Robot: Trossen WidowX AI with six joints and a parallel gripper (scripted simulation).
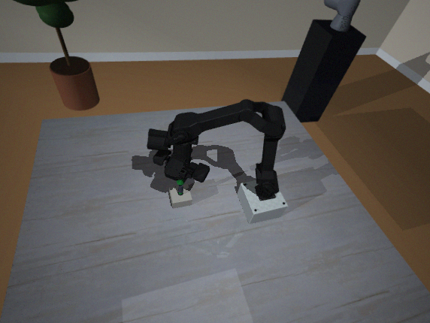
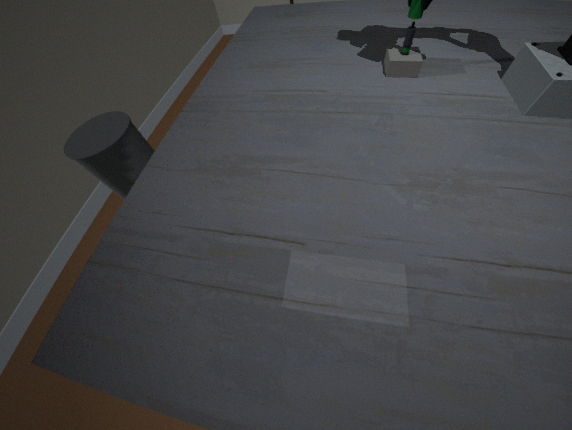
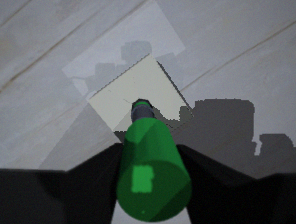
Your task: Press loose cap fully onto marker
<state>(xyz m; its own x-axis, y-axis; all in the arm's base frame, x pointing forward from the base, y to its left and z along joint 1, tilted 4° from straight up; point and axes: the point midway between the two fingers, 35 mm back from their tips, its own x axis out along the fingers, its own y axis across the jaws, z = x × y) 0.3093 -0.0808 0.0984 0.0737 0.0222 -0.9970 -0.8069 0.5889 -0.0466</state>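
Right now the holder block is 110 mm below my gripper tip. Round my gripper tip: green cap: 10 mm above.
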